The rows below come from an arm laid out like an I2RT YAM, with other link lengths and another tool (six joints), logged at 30 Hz.
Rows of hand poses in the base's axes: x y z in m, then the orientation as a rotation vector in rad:
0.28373, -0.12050, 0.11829, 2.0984, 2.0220, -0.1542
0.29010, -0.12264, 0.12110, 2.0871, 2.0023, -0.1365
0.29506, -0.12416, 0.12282, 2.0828, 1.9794, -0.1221
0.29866, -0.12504, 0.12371, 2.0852, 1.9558, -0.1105
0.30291, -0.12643, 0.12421, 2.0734, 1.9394, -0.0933
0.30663, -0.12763, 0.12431, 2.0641, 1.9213, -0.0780
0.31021, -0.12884, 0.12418, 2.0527, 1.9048, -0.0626
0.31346, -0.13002, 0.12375, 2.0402, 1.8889, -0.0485
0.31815, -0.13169, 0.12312, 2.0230, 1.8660, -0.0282
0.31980, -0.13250, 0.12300, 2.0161, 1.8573, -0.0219
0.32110, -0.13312, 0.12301, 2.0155, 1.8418, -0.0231
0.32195, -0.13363, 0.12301, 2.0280, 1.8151, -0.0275
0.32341, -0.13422, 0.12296, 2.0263, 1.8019, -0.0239
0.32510, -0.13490, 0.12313, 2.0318, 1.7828, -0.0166
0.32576, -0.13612, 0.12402, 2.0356, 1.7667, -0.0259
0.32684, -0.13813, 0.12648, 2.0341, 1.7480, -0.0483
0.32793, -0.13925, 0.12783, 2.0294, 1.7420, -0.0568
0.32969, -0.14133, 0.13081, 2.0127, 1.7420, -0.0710
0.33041, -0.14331, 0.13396, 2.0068, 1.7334, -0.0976
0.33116, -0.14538, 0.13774, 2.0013, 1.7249, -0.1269
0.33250, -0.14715, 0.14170, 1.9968, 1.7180, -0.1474
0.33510, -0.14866, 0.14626, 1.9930, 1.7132, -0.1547
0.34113, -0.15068, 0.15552, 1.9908, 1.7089, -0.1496
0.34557, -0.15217, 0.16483, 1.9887, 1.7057, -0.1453
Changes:
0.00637, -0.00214, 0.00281, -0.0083, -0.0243, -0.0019
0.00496, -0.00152, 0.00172, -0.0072, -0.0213, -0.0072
0.00360, -0.00088, 0.00089, -0.0048, -0.0173, -0.0112
0.00425, -0.00139, 0.00050, -0.0069, -0.0225, -0.0003
0.00372, -0.00120, 0.00010, -0.0070, -0.0214, -0.0026
0.00358, -0.00121, -0.00013, -0.0073, -0.0215, -0.0008
0.00325, -0.00118, -0.00043, -0.0081, -0.0210, -0.0001
0.00469, -0.00167, -0.00063, -0.0110, -0.0300, -0.0006
0.00165, -0.00081, -0.00012, -0.0050, -0.0108, -0.0002
0.00130, -0.00062, 0.00001, -0.0076, -0.0079, -0.0078
0.00085, -0.00051, 0.00000, -0.0058, -0.0067, -0.0204
0.00146, -0.00059, -0.00005, -0.0050, -0.0096, -0.0055
0.00169, -0.00068, 0.00017, -0.0013, -0.0116, -0.0115
0.00066, -0.00122, 0.00089, -0.0086, -0.0019, -0.0117
0.00108, -0.00201, 0.00246, -0.0190, 0.0018, -0.0128
0.00109, -0.00112, 0.00135, -0.0094, -0.0003, -0.0024
0.00176, -0.00208, 0.00298, -0.0171, 0.0012, 0.0055
0.00072, -0.00198, 0.00315, -0.0193, 0.0079, -0.0063
0.00075, -0.00207, 0.00378, -0.0201, 0.0098, -0.0069
0.00134, -0.00177, 0.00396, -0.0148, 0.0063, -0.0051
0.00260, -0.00151, 0.00456, -0.0077, 0.0002, -0.0019
0.00603, -0.00202, 0.00926, -0.0012, -0.0060, -0.0001
0.00444, -0.00149, 0.00931, -0.0009, -0.0049, 0.0002

